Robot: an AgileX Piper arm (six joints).
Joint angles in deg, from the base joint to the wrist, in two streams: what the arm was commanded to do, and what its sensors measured. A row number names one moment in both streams.
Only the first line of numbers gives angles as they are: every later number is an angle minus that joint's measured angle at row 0.
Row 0, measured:
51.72 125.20 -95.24 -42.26 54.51 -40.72
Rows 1 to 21, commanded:
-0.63 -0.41 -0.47 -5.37 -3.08 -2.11
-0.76 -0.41 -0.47 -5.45 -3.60 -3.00
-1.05 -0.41 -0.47 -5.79 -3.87 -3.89
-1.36 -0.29 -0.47 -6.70 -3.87 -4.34
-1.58 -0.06 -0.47 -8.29 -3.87 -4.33
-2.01 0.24 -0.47 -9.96 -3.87 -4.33
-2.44 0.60 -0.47 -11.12 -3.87 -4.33
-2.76 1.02 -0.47 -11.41 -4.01 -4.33
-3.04 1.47 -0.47 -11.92 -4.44 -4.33
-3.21 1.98 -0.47 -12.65 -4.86 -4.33
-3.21 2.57 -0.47 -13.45 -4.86 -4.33
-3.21 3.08 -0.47 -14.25 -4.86 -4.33
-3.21 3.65 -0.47 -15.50 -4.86 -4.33
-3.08 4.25 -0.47 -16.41 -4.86 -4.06
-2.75 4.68 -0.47 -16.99 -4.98 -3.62
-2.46 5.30 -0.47 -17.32 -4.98 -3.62
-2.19 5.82 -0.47 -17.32 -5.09 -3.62
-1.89 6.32 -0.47 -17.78 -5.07 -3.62
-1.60 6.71 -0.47 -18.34 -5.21 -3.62
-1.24 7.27 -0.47 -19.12 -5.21 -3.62
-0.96 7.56 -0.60 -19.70 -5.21 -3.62
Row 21, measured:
-2.28 6.49 -0.25 -16.72 -4.40 -3.98
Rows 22 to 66, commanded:
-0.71 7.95 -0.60 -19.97 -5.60 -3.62
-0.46 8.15 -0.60 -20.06 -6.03 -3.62
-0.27 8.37 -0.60 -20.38 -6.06 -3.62
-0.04 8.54 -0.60 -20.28 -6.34 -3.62
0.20 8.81 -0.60 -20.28 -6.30 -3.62
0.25 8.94 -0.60 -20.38 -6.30 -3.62
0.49 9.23 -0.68 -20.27 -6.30 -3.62
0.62 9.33 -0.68 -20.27 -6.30 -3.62
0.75 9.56 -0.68 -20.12 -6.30 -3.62
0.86 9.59 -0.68 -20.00 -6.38 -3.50
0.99 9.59 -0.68 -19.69 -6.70 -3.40
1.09 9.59 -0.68 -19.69 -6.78 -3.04
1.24 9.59 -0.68 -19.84 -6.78 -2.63
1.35 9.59 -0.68 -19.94 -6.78 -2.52
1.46 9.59 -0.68 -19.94 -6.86 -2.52
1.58 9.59 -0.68 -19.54 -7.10 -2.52
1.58 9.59 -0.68 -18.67 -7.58 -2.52
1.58 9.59 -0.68 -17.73 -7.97 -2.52
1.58 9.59 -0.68 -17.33 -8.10 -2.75
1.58 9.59 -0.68 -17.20 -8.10 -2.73
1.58 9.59 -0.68 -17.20 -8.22 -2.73
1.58 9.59 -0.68 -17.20 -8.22 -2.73
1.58 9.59 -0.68 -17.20 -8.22 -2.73
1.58 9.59 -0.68 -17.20 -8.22 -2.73
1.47 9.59 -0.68 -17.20 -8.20 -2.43
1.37 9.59 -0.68 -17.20 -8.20 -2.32
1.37 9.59 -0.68 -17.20 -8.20 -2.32
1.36 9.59 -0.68 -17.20 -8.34 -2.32
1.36 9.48 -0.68 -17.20 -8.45 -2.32
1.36 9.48 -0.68 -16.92 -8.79 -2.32
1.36 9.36 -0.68 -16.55 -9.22 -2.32
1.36 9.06 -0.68 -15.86 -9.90 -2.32
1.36 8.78 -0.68 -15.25 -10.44 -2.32
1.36 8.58 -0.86 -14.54 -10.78 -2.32
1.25 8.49 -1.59 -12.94 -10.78 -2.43
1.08 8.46 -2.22 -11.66 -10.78 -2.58
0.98 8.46 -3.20 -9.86 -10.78 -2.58
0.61 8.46 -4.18 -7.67 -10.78 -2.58
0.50 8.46 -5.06 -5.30 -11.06 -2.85
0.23 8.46 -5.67 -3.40 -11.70 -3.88
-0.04 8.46 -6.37 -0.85 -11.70 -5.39
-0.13 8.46 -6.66 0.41 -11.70 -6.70
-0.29 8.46 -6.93 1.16 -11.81 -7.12
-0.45 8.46 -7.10 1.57 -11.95 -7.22
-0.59 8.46 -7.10 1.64 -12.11 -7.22
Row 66, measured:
0.14 9.43 -5.97 -1.59 -10.81 -5.44
